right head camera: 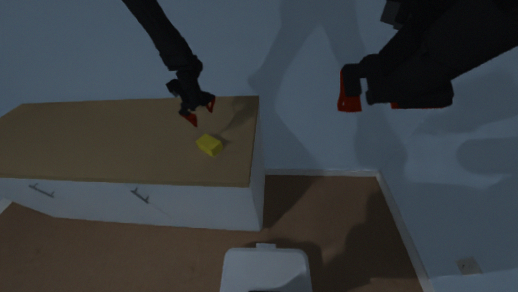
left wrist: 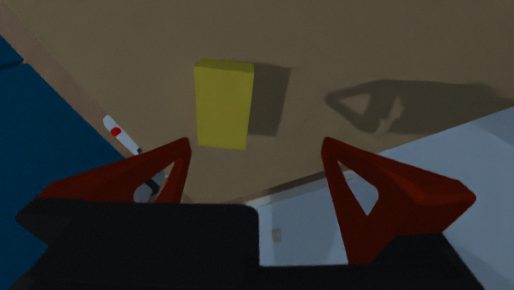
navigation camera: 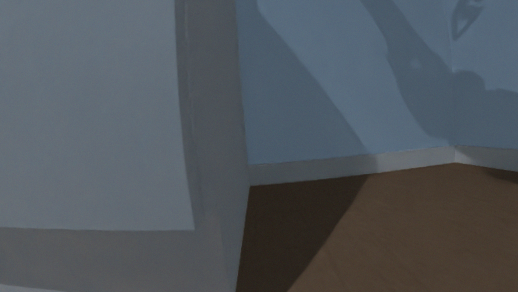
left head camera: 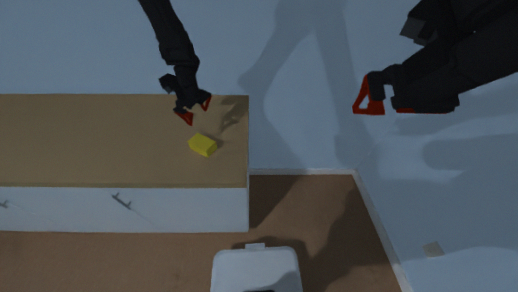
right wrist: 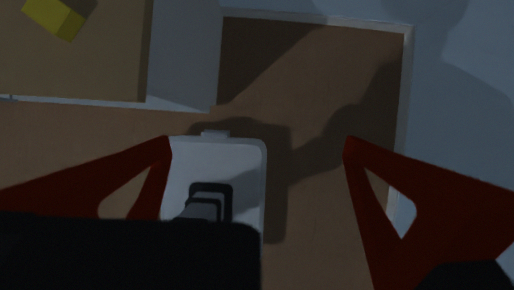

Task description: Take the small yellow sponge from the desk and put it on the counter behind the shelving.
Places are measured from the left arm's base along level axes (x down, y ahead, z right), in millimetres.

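Pixels of known places: left gripper, fingertip midpoint: (right head camera: 203, 119) (left wrist: 256, 144) (left head camera: 198, 117); right gripper, fingertip midpoint: (right head camera: 365, 106) (left head camera: 375, 109) (right wrist: 257, 145).
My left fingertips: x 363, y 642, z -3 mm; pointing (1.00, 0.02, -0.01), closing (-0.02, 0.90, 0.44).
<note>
Behind a point stands the place of what it marks.
The small yellow sponge (left head camera: 202, 145) @(x 455, y 576, z 5 mm) (right head camera: 209, 145) @(x 455, y 576, z 10 mm) (left wrist: 223, 106) @(x 455, y 605, z -9 mm) (right wrist: 54, 19) @(x 455, y 579, z 20 mm) rests on the tan top of a white counter (left head camera: 100, 145) @(x 500, y 629, z -460 mm) (right head camera: 100, 142) @(x 500, y 654, z -605 mm) (right wrist: 75, 70) @(x 500, y 486, z 37 mm), near its right end in the head views. My left gripper (left head camera: 198, 114) @(x 363, y 642, z -3 mm) (right head camera: 204, 115) @(x 363, y 642, z -3 mm) (left wrist: 256, 144) @(x 363, y 642, z -3 mm) is open and empty, above the counter and apart from the sponge, which shows beyond and between its fingertips in the left wrist view. My right gripper (right wrist: 257, 145) @(x 120, y 364, z 446 mm) is open and empty, out to the right of the counter, over the robot's base and the floor. The shelving and the desk cannot be made out.
The robot's white base (left head camera: 256, 267) @(x 1150, y 215, z 227 mm) (right head camera: 266, 267) @(x 1150, y 216, z 231 mm) (right wrist: 220, 160) @(x 1150, y 216, z 265 mm) stands in front of the counter. Blue walls (left head camera: 320, 50) @(x 237, y 1020, z 574 mm) (navigation camera: 310, 60) @(x 886, y 1023, z 513 mm) meet in a corner right of the counter. Handles (left head camera: 121, 201) (right head camera: 140, 195) stick out of the counter's front. A blue surface (left wrist: 45, 150) @(x 1065, y -664, z -62 mm) shows in the left wrist view.
</note>
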